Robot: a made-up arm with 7 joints. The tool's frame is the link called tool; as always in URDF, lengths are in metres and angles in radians. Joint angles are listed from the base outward. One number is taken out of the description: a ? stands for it. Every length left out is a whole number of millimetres.
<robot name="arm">
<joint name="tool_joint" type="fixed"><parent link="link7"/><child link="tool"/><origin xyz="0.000 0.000 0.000" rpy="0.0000 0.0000 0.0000"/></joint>
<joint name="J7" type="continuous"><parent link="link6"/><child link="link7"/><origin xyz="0.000 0.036 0.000" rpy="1.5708 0.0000 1.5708"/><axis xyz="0 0 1"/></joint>
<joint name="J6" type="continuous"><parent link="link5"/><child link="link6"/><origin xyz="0.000 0.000 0.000" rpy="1.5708 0.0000 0.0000"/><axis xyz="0 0 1"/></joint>
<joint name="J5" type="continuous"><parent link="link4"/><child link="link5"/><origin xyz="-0.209 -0.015 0.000" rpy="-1.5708 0.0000 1.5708"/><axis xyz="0 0 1"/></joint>
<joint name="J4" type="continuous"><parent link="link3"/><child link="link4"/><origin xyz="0.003 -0.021 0.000" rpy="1.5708 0.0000 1.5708"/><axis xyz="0 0 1"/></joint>
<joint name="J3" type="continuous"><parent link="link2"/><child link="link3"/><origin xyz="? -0.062 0.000" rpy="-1.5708 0.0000 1.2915"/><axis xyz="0 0 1"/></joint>
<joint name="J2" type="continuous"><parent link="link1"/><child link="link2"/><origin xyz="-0.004 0.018 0.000" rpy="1.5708 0.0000 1.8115"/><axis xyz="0 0 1"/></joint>
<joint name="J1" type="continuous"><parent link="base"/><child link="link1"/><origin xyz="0.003 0.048 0.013" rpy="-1.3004 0.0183 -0.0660"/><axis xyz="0 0 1"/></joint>
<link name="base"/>
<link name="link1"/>
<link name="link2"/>
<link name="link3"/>
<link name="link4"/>
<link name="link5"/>
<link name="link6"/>
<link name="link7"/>
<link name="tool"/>
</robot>
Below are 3 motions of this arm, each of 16 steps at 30 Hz.
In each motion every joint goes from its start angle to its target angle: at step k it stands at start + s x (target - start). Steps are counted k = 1, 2, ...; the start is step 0. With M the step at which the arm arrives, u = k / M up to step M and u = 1 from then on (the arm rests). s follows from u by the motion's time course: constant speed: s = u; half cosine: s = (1 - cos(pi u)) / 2; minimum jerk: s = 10 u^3 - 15 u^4 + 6 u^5.
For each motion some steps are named. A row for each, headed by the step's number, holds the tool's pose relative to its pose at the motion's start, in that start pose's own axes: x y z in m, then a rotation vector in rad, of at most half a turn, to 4 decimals.
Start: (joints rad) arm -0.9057 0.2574 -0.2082 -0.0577 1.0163 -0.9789 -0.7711
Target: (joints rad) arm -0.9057 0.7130 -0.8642 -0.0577 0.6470 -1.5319 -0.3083
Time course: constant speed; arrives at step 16
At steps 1, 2, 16:
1: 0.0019 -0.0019 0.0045 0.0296 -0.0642 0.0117
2: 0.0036 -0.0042 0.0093 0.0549 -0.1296 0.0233
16: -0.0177 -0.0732 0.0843 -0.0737 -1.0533 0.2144

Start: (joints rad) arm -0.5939 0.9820 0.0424 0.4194 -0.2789 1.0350 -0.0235
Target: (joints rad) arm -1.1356 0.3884 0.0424 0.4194 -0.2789 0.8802 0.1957
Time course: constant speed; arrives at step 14
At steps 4, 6, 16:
4: -0.0124 -0.0561 0.0469 -0.0861 -0.1607 -0.1156
6: -0.0255 -0.0837 0.0729 -0.1268 -0.2423 -0.1740
16: -0.1272 -0.1824 0.1768 -0.2713 -0.5709 -0.4142

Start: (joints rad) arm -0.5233 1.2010 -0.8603 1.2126 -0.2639 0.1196 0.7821
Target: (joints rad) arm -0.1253 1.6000 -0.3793 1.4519 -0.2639 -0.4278 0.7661
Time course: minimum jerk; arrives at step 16
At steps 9, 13, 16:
9: 0.0345 0.0909 -0.1308 -0.0146 0.0399 0.2148
13: 0.0455 0.1591 -0.1769 -0.0116 -0.0037 0.3541
16: 0.0468 0.1696 -0.1818 -0.0108 -0.0140 0.3748

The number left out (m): 0.248
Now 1 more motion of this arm.
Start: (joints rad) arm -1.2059 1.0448 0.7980 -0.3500 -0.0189 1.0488 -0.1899
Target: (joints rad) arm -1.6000 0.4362 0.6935 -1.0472 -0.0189 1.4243 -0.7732
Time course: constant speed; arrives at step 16
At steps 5, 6, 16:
5: -0.0326 -0.0358 0.0070 -0.1685 -0.0877 -0.2704
6: -0.0399 -0.0422 0.0091 -0.2007 -0.1112 -0.3244
16: -0.1249 -0.0897 0.0321 -0.4800 -0.4527 -0.8492

